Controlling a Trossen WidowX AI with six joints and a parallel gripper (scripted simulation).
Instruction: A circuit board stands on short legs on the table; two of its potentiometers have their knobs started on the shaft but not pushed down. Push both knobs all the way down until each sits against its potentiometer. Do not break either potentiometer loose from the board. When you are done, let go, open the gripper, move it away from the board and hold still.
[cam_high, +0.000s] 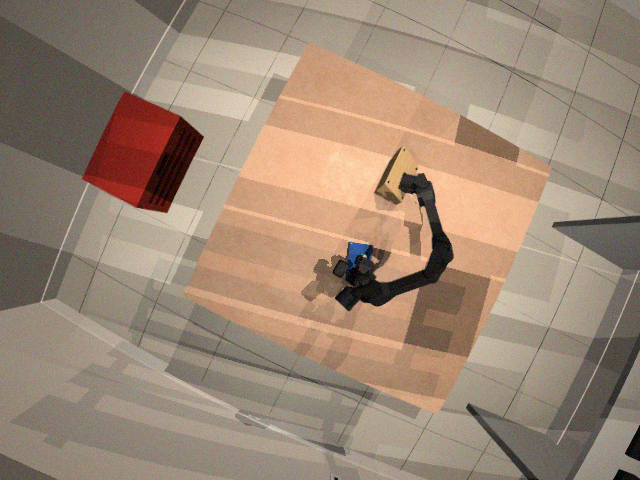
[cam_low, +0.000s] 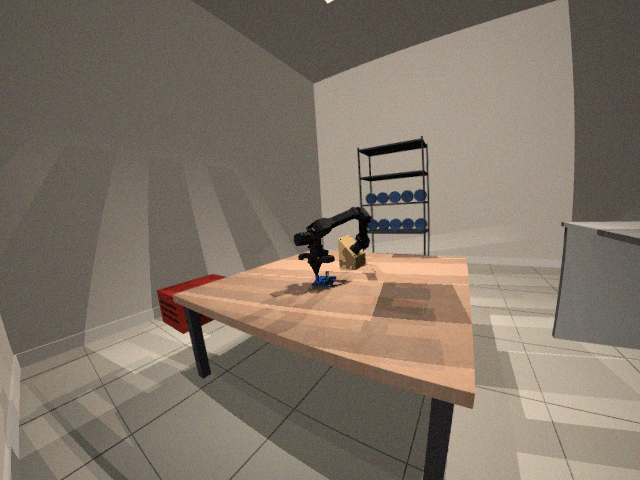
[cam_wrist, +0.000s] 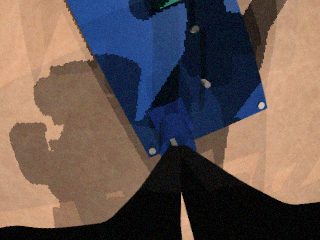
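My gripper tip is now 10 mm above the dark knob. The rest, counted from my gripper tip: grey knob 90 mm behind, 20 mm to the left, 20 mm below; then green potentiometer 90 mm behind, 30 mm below, 20 mm to the left.
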